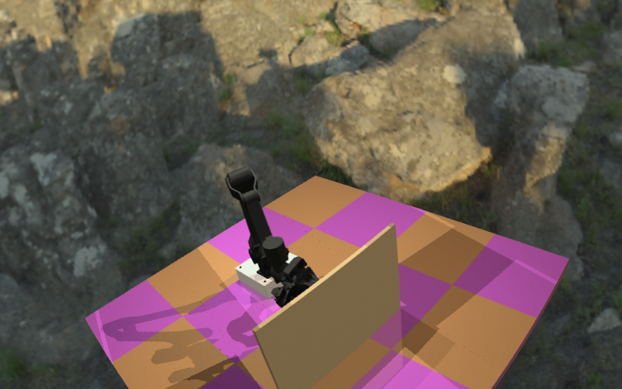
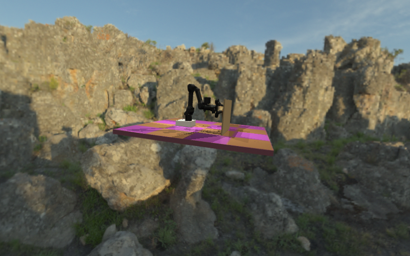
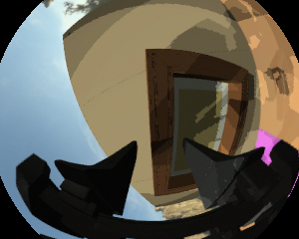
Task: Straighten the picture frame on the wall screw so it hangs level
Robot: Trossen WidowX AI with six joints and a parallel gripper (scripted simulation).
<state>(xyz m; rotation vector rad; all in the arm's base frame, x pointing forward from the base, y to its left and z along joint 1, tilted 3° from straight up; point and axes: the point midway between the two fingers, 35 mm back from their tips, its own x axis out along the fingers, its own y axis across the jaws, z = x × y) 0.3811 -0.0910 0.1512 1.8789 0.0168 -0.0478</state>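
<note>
The picture frame is 10 mm ahead of my gripper tip, 20 mm to the left of it and 50 mm below it. Round my gripper tip: wall panel 20 mm ahead, 70 mm below.
</note>
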